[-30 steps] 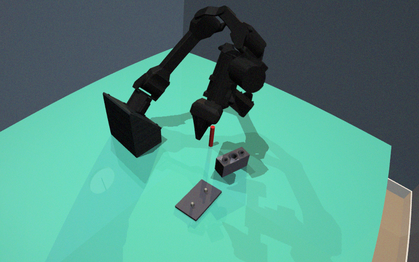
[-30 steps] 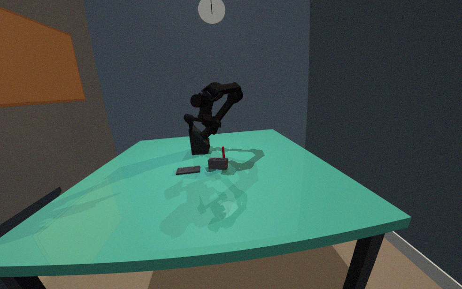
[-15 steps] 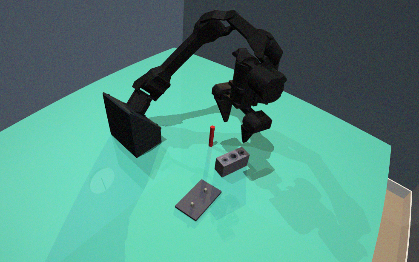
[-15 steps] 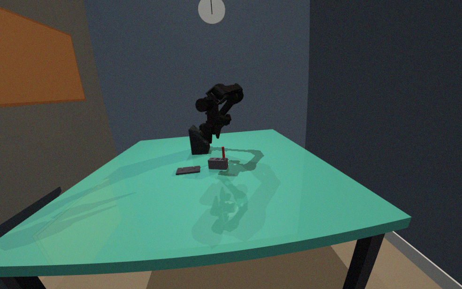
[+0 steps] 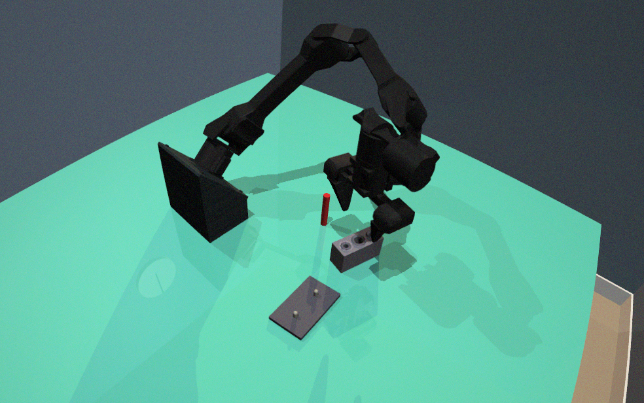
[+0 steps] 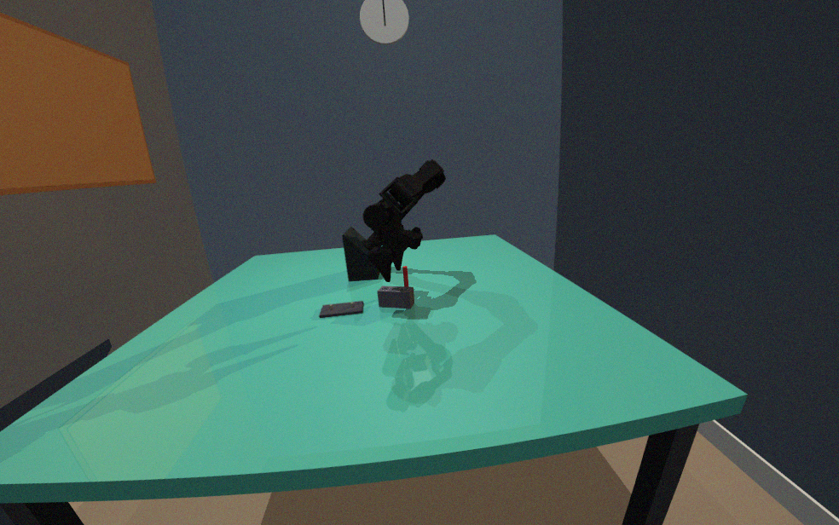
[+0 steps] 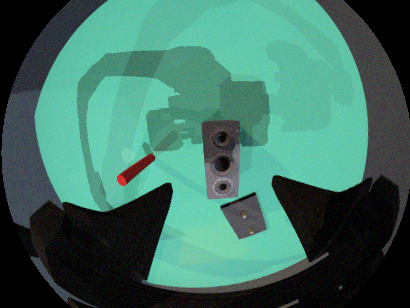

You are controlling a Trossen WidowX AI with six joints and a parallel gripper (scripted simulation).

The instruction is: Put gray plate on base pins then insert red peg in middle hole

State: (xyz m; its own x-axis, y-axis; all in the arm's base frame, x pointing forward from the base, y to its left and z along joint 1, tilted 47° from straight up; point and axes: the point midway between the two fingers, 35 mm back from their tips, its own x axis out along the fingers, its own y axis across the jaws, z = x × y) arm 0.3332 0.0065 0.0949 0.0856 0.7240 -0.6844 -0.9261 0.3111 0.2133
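The gray plate lies 5 cm below my gripper tip. From my gripper tip the other things lie so: red peg (10 cm behind, 5 cm below, 4 cm to the left).
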